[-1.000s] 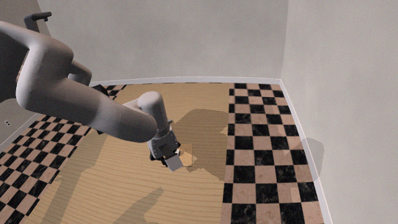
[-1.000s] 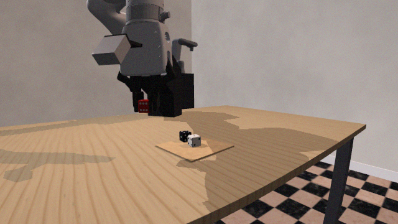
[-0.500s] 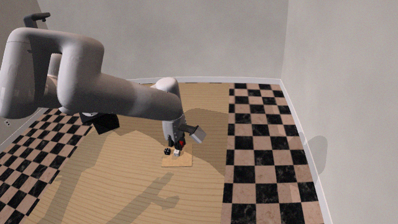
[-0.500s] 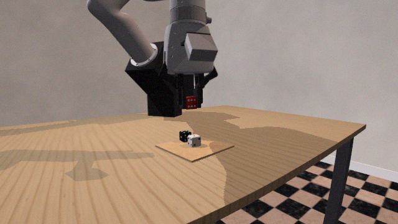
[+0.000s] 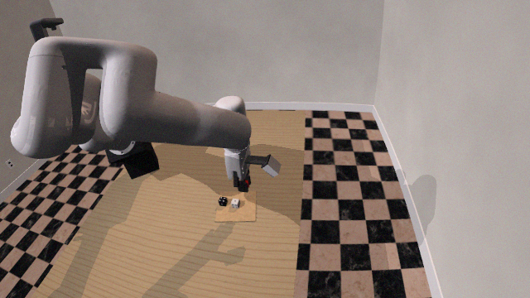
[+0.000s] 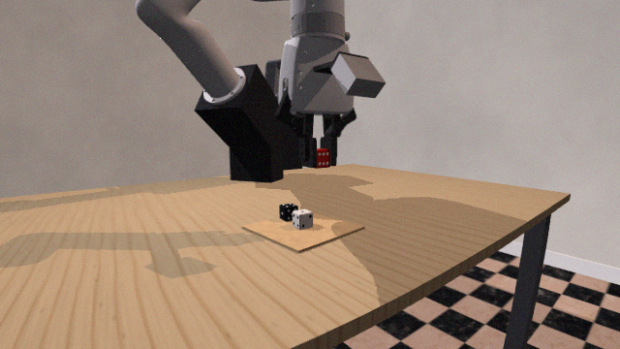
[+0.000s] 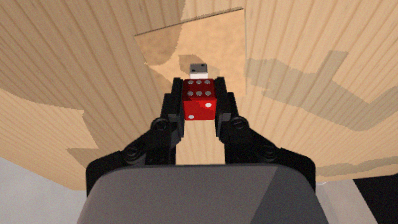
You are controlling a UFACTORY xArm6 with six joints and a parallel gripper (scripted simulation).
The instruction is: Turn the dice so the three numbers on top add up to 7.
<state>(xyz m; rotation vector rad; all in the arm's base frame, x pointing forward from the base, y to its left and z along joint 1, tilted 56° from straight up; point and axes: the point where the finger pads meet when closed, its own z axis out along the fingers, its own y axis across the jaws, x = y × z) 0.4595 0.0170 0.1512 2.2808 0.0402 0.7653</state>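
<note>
Right now my hand is 110 mm above the white die, 50 mm past it and 10 mm to the right of it. The rest, counted from my hand: tan mat: 120 mm below, 50 mm behind, 10 mm to the left; then red die: 10 mm below; then black die: 110 mm below, 90 mm behind, 20 mm to the left.
</note>
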